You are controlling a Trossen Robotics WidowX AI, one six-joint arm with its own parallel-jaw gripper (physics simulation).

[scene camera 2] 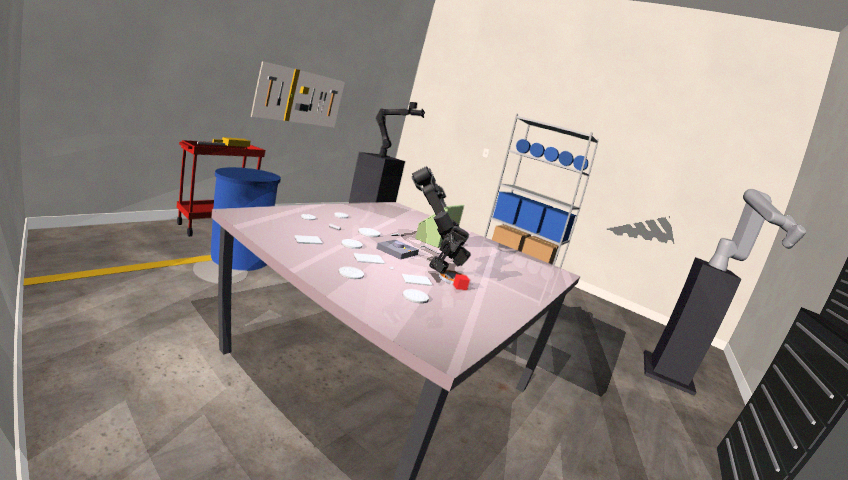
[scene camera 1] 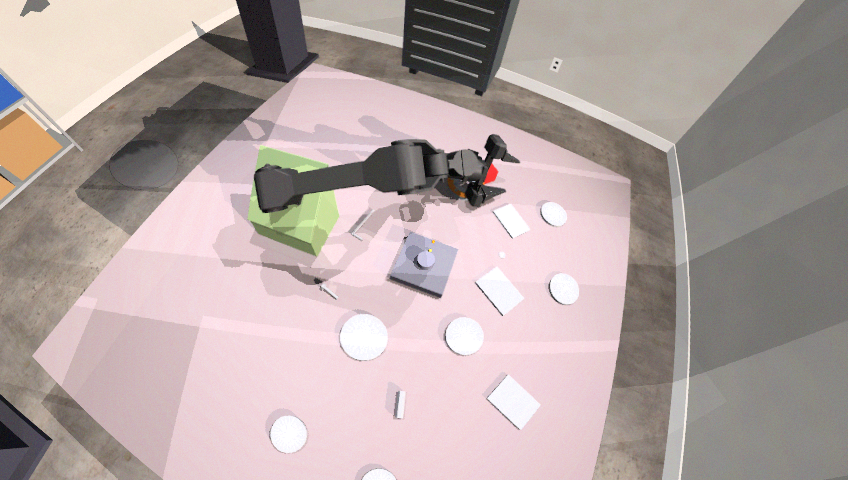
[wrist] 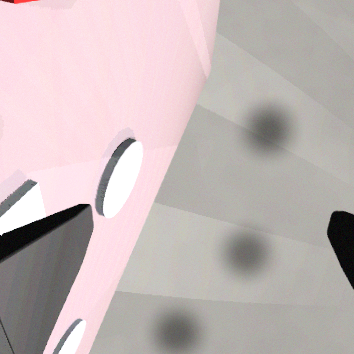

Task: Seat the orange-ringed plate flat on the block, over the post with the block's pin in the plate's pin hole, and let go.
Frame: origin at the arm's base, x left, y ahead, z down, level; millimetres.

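Seen in the pictures: gripper, fingertip midpoint: [scene camera 2: 445,261] [scene camera 1: 512,176] [wrist: 213,219]; arm's base, origin of the base link: [scene camera 1: 291,187].
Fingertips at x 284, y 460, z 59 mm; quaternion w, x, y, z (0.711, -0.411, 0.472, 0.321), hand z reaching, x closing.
Observation:
Pixels of each thing's top centre, then the offset from my fingertips to it. "*": a spot on its surface instead. Level surfaces: height alone.
- orange-ringed plate, middle of its top: [scene camera 1: 466,182] [scene camera 2: 453,275] dx -5, dy -112, dz +78 mm
- grey block, middle of its top: [scene camera 1: 426,258] [scene camera 2: 399,242] dx -283, dy -139, dz +51 mm
- round post, surface spot: [scene camera 1: 425,259] * dx -284, dy -140, dz +52 mm
- red cube, middle of its top: [scene camera 1: 488,168] [scene camera 2: 462,277] dx +50, dy -63, dz +50 mm
- table, its level: dz +91 mm
The orange-ringed plate [scene camera 1: 455,189] [scene camera 2: 446,277] lies on the pink table, mostly hidden under the wrist and gripper; part of its orange rim shows. The grey block [scene camera 1: 410,274] [scene camera 2: 397,248] sits nearer the table's middle, with a round post [scene camera 1: 425,259] on top and small yellow marks or pins [scene camera 1: 433,242] beside the post. The plate is apart from the block. My gripper [scene camera 1: 511,175] [scene camera 2: 447,271] [wrist: 213,219] is open and empty, tilted low over the plate's area. The plate does not show in the wrist view.
A red cube [scene camera 1: 491,173] [scene camera 2: 461,282] is beside the gripper, close to the plate. A green angular box [scene camera 1: 326,215] [scene camera 2: 424,231] stands near the arm's base. White discs [scene camera 1: 554,214] [wrist: 122,180] and white rectangles [scene camera 1: 511,220] [scene camera 2: 417,279] lie on the table [scene camera 1: 238,356].

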